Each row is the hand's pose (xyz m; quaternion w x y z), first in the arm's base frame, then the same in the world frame.
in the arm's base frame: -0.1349 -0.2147 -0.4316 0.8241 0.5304 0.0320 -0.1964
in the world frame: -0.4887 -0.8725 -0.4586 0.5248 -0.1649 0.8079 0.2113
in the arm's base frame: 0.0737 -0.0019 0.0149 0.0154 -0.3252 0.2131 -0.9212
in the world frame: -0.7767 -0.4280 -0.3714 0.4578 -0.7869 -0.3815 -0.1603
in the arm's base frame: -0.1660 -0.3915 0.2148 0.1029 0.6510 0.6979 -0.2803
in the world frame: -0.3217 -0.2252 -0.4027 0.0022 0.4670 -0.6815 0.5634
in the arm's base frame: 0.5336 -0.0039 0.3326 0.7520 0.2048 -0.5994 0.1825
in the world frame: -1.0717 -0.0334 -0.6354 0.5101 0.4104 0.4218 0.6273
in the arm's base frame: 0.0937 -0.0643 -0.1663 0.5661 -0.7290 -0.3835 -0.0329
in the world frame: -0.7469 -0.5922 -0.4676 0.2468 -0.1270 -0.3305 0.9021
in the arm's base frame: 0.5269 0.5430 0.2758 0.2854 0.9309 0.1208 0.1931
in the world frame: -1.4796 -0.1637 -0.2903 0.1195 0.2596 0.9122 -0.2935
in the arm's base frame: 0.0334 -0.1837 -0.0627 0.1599 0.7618 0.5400 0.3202
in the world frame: -0.6152 -0.4864 -0.4771 0.2929 -0.0094 -0.8902 0.3489
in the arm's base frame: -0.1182 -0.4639 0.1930 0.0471 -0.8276 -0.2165 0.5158
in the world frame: -0.2992 -0.2278 -0.4893 0.4339 -0.1633 0.5046 -0.7283
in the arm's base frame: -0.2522 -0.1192 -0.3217 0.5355 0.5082 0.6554 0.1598
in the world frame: -0.4808 -0.8001 -0.2864 0.1839 0.3409 -0.9217 0.0190
